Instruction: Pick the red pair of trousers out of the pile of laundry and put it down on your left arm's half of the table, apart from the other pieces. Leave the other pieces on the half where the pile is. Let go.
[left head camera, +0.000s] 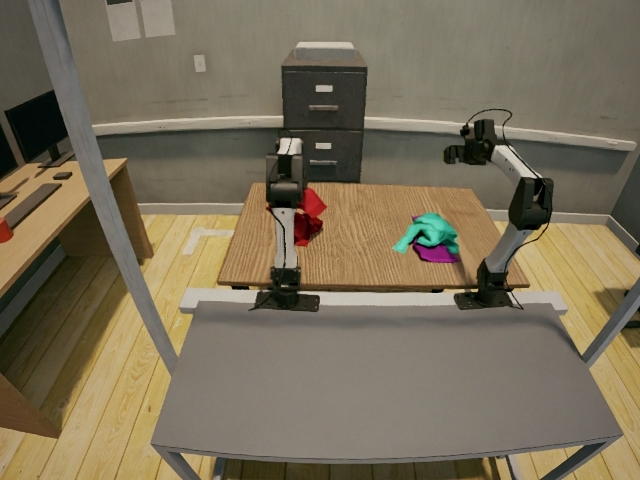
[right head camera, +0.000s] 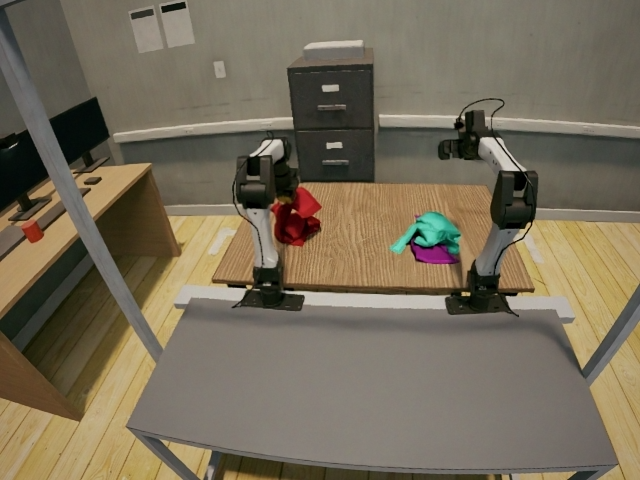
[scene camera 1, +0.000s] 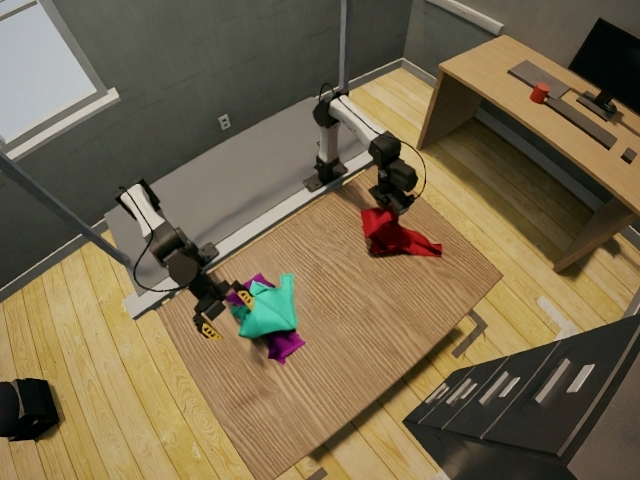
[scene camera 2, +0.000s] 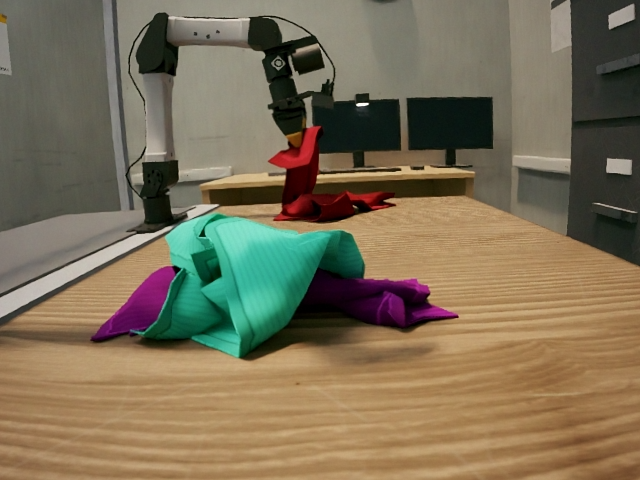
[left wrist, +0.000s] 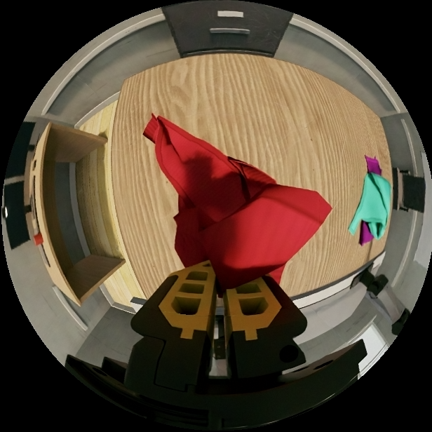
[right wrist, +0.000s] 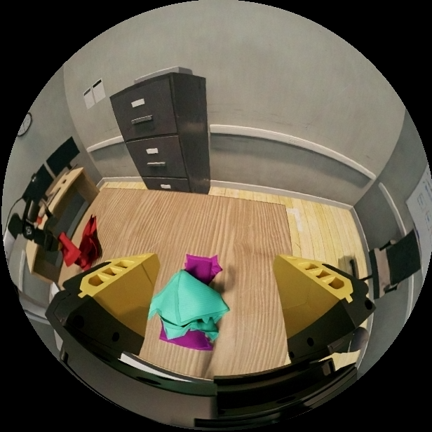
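The red trousers (left head camera: 307, 227) (right head camera: 298, 227) (scene camera 1: 390, 236) (scene camera 2: 301, 170) (left wrist: 260, 230) (right wrist: 88, 245) hang from my left gripper (scene camera 2: 294, 140) (left wrist: 219, 263), which is shut on their upper part. Their lower part lies crumpled on my left arm's half of the table (left head camera: 361, 268) (scene camera 1: 330, 403) (scene camera 2: 491, 372). My right gripper (scene camera 1: 227, 316) (right wrist: 216, 261) is open and empty, raised above the table edge near the pile. The pile is a turquoise piece (left head camera: 433, 231) (scene camera 1: 271, 310) (scene camera 2: 268, 268) (right wrist: 190, 300) on top of a purple piece (left head camera: 436, 252) (scene camera 1: 283, 345) (scene camera 2: 377, 299) (right wrist: 201, 266).
A dark filing cabinet (left head camera: 324, 118) (right head camera: 333, 118) (right wrist: 160, 130) stands behind the table in the head camera views. A desk (left head camera: 56, 191) (scene camera 1: 516, 118) with monitors and a red cup (right head camera: 32, 230) (scene camera 1: 539, 93) stands to the side. A stretch of table separates the trousers from the pile.
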